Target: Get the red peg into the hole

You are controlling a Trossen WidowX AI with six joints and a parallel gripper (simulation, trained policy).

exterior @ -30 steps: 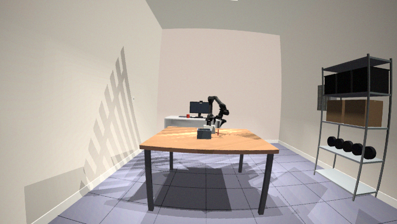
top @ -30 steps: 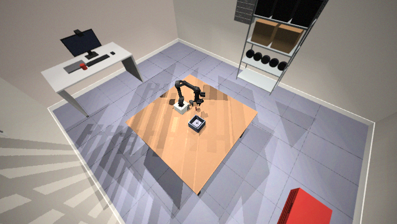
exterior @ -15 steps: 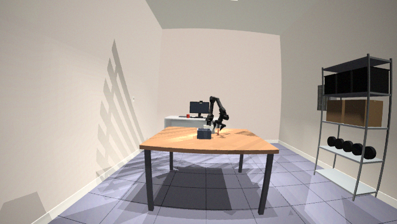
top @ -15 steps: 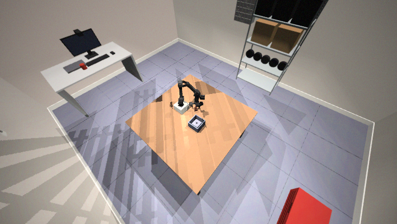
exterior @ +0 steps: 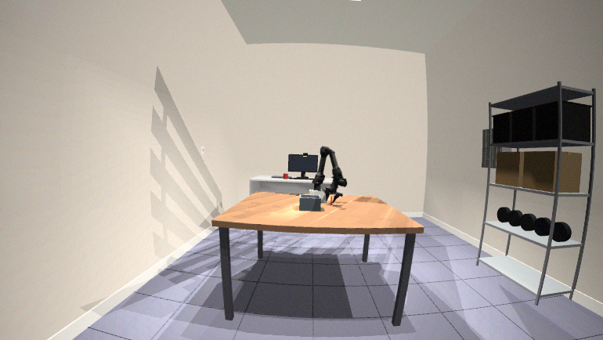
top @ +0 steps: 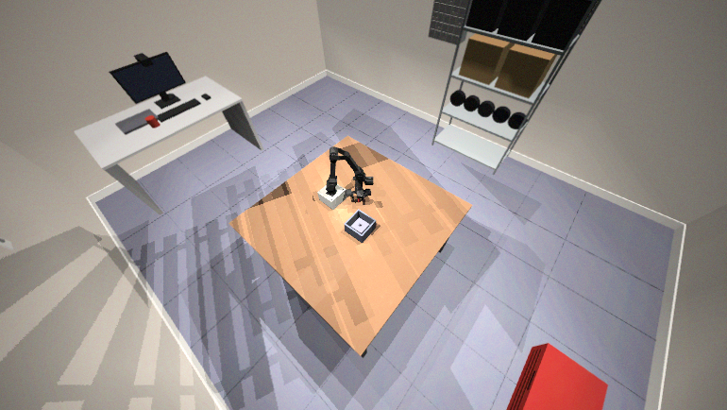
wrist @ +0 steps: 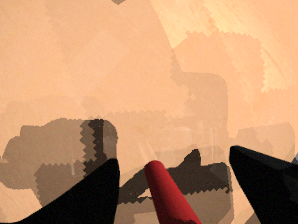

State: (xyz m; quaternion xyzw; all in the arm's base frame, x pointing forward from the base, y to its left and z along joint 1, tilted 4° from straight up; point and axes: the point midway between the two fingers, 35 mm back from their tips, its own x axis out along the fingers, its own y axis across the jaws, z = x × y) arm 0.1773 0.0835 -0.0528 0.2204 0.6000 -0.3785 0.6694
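My gripper tip is now 14 cm short of the grey box and 19 cm to the left of it. The rest, counted from my gripper tip: red peg (2 cm to the left, 1 cm above).
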